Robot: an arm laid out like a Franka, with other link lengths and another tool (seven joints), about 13 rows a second.
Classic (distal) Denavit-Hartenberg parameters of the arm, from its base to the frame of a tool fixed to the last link. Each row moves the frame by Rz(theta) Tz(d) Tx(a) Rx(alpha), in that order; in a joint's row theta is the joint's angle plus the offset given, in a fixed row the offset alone. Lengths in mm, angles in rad.
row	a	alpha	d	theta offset
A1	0	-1.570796	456.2	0
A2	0	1.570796	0	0
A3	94.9	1.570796	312.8	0
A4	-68.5	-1.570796	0	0
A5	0	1.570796	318.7	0
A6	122.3	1.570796	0	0
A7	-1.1	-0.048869	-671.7	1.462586
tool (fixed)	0	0	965.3	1.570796
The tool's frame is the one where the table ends.
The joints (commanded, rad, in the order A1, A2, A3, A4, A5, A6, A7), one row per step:
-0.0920, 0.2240, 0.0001, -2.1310, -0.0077, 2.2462, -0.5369
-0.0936, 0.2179, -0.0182, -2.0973, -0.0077, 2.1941, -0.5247
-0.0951, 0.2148, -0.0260, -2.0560, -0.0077, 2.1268, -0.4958
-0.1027, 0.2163, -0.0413, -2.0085, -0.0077, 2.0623, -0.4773
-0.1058, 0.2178, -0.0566, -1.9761, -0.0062, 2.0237, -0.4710
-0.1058, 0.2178, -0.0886, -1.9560, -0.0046, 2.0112, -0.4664
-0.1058, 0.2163, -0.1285, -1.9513, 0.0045, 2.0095, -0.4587
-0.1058, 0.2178, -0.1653, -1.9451, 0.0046, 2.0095, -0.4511
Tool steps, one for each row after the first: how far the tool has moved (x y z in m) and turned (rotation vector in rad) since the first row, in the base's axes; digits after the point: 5 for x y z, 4 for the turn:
-0.00052, -0.00985, 0.01159, -0.0044, 0.0127, -0.0319
-0.00266, -0.01330, 0.02386, -0.0076, 0.0358, -0.0701
-0.00361, -0.02409, 0.03656, -0.0116, 0.0546, -0.1115
-0.00335, -0.03295, 0.04540, -0.0135, 0.0625, -0.1369
-0.00228, -0.04915, 0.05209, -0.0196, 0.0553, -0.1738
-0.00567, -0.06690, 0.05483, -0.0210, 0.0504, -0.2256
-0.00890, -0.08527, 0.05699, -0.0298, 0.0461, -0.2692

